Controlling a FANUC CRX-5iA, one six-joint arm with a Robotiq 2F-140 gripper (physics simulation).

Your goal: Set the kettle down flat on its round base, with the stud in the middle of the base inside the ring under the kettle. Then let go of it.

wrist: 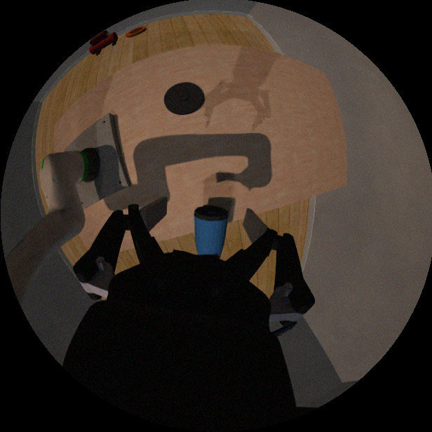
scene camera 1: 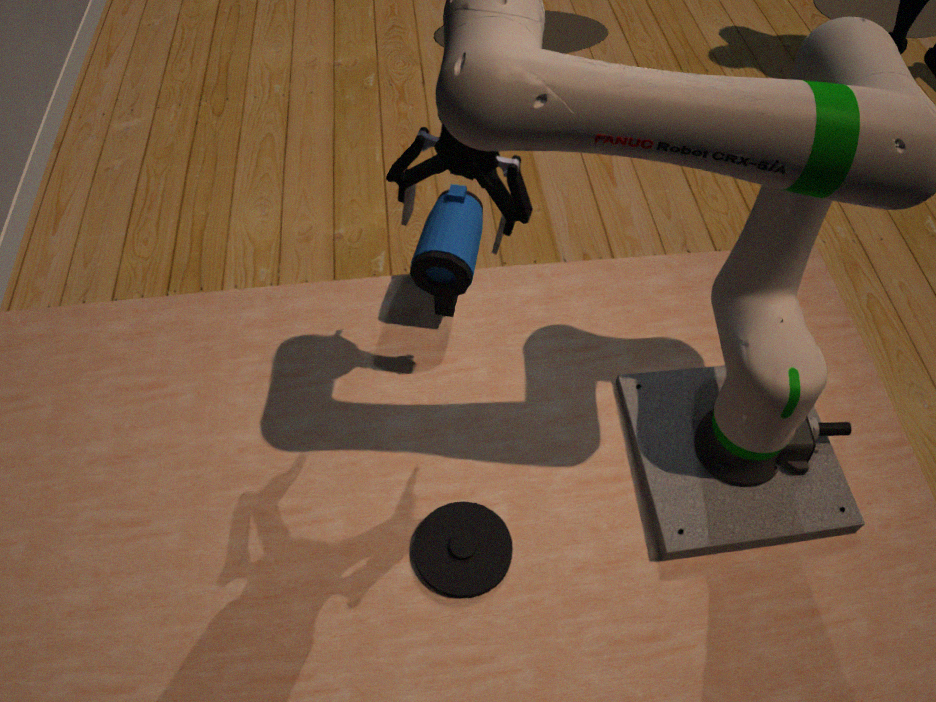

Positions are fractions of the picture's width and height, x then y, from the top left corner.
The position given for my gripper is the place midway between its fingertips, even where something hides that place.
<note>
I see my gripper (scene camera 1: 0.48, 0.33), a blue kettle (scene camera 1: 0.47, 0.38) and a round black base (scene camera 1: 0.49, 0.78).
The blue kettle shows as well in the wrist view (wrist: 0.49, 0.52). The round black base also shows in the wrist view (wrist: 0.42, 0.23). My gripper is seen too in the wrist view (wrist: 0.48, 0.49).
</note>
